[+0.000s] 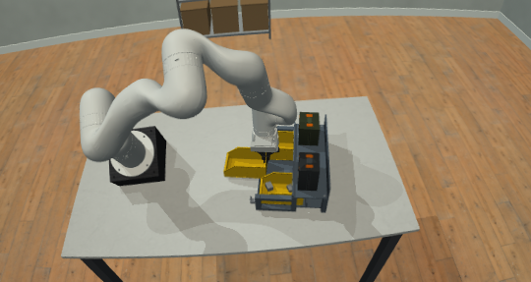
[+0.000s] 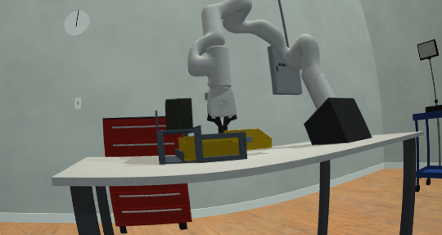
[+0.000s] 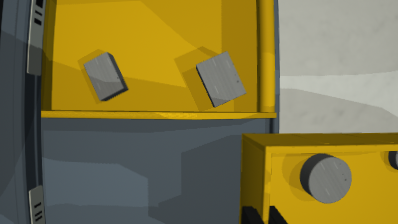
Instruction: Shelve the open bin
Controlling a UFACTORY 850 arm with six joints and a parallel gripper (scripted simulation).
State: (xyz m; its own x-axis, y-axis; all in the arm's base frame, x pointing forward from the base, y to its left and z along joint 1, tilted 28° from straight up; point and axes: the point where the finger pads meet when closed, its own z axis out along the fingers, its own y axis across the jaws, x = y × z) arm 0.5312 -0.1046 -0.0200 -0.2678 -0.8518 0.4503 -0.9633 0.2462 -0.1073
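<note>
Now: hand 9 cm short of the grey shelf, 3 cm to the left of it and 3 cm above it.
</note>
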